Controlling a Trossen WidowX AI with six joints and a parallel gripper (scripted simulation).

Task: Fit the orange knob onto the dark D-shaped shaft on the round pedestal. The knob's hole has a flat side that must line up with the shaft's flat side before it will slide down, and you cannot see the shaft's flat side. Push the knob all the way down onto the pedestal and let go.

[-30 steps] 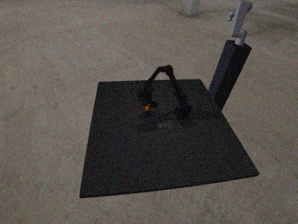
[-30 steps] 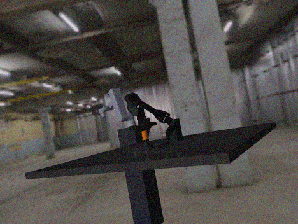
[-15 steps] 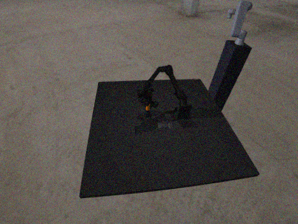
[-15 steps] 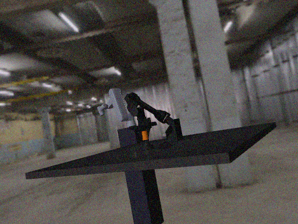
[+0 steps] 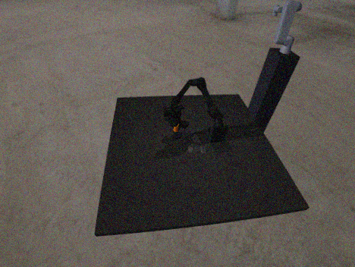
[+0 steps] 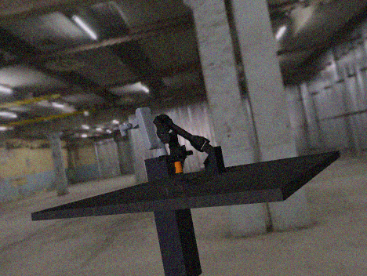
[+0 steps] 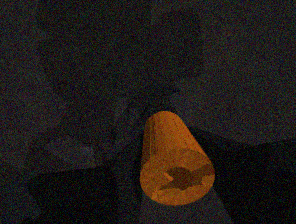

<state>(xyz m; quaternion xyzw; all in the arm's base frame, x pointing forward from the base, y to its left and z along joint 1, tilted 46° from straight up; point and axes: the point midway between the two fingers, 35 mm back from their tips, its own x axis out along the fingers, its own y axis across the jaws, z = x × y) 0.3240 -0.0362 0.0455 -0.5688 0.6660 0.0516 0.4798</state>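
My gripper tip is now 20 mm below the orange knob. The rest, counted from my gripper tip: round dark pedestal (40 mm below).
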